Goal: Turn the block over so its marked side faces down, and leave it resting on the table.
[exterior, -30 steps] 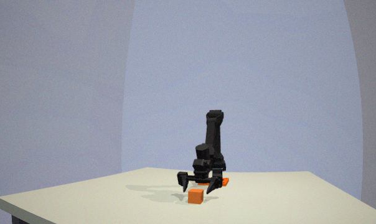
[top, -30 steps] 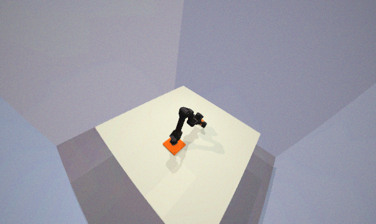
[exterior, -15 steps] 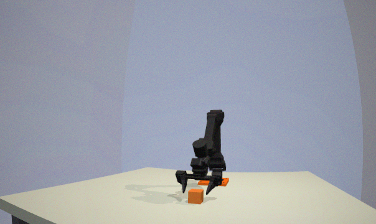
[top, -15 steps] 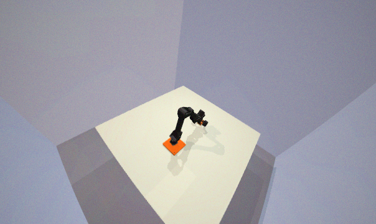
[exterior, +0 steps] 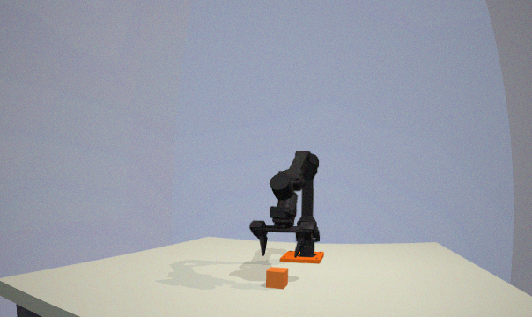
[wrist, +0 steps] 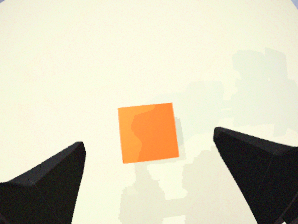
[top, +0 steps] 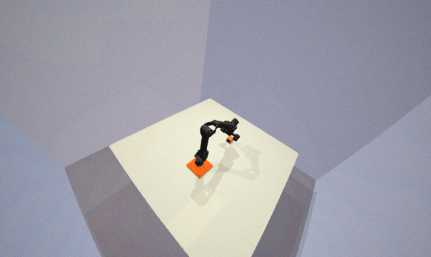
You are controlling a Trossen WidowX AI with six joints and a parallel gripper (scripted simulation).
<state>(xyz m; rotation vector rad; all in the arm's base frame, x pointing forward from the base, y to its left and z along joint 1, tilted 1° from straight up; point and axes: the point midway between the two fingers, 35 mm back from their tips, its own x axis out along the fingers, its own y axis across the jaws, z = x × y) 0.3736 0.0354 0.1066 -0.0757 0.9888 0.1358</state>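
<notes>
My gripper tip is now 6 cm above the orange block.
</notes>
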